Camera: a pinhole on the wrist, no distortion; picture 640 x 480 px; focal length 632.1 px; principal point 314.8 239.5 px. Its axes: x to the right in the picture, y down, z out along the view. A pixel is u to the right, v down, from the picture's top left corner.
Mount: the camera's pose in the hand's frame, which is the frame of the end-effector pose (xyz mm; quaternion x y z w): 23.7 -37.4 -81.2 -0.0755 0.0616 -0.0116 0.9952
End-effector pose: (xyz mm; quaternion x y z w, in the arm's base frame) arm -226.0 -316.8 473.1 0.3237 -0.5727 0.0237 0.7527
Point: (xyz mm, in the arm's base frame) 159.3 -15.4 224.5
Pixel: behind the camera
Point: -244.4 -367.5 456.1
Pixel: 82 120
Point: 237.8 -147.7 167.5
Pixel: behind the camera
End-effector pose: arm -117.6 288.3 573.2 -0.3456 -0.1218 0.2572 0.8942
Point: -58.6 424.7 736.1
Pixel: 498 126
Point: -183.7 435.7 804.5
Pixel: 256 138
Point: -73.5 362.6 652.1
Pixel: 451 201
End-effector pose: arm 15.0 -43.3 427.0 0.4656 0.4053 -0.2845 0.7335
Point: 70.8 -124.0 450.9
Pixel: 190 350
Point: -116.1 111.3 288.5
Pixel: behind the camera
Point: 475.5 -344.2 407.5
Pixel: 503 460
